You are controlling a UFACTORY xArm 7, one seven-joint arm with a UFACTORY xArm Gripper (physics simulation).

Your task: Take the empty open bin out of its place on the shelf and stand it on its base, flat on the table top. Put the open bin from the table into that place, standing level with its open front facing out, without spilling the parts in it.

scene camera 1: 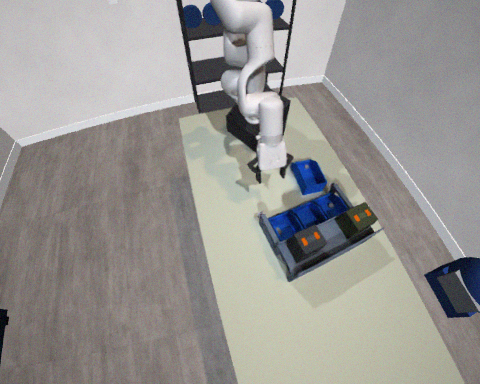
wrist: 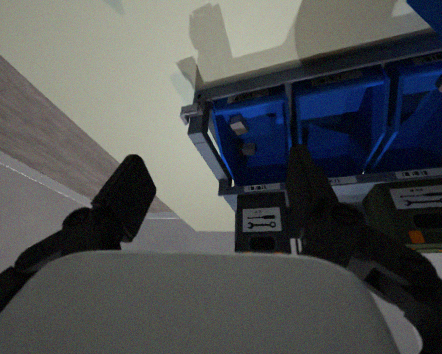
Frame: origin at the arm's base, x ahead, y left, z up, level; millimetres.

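Seen in the pictures: gripper, fingertip midpoint: (scene camera 1: 270, 179) (wrist: 215, 169).
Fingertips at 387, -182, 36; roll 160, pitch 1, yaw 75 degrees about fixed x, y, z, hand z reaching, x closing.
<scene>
A point is followed by its place in that frame, as x, y, z.
The low grey shelf (scene camera 1: 327, 234) {658, -89, -55} (wrist: 320, 66) {474, -90, -146} holds three blue open bins side by side. The middle bin (scene camera 1: 307, 215) {534, -59, -148} (wrist: 337, 132) {614, -63, -148} shows no parts inside. The left bin (scene camera 1: 283, 226) {522, -181, -148} (wrist: 260, 162) {639, -207, -132} holds small parts, and the right bin (scene camera 1: 332, 205) (wrist: 420, 112) holds a small part. Another blue open bin (scene camera 1: 308, 177) {374, 77, -154} (wrist: 431, 11) {432, -6, -116} stands on the table behind the shelf's right end, with a small part visible in the scene view. My gripper (scene camera 1: 271, 177) {387, -182, 36} (wrist: 215, 169) {387, -182, 36} is open and empty, above the table left of that bin and apart from the shelf.
A dark grey case (scene camera 1: 306, 242) {655, -231, 67} (wrist: 261, 217) {617, -206, -7} and an olive case (scene camera 1: 357, 220) {686, -13, 42} (wrist: 410, 200) {640, 6, -21} sit on top of the shelf. The pale table top (scene camera 1: 280, 330) {849, -413, -157} extends around it. A tall black rack (scene camera 1: 190, 65) stands behind the arm, and a blue container (scene camera 1: 442, 295) is at the right edge.
</scene>
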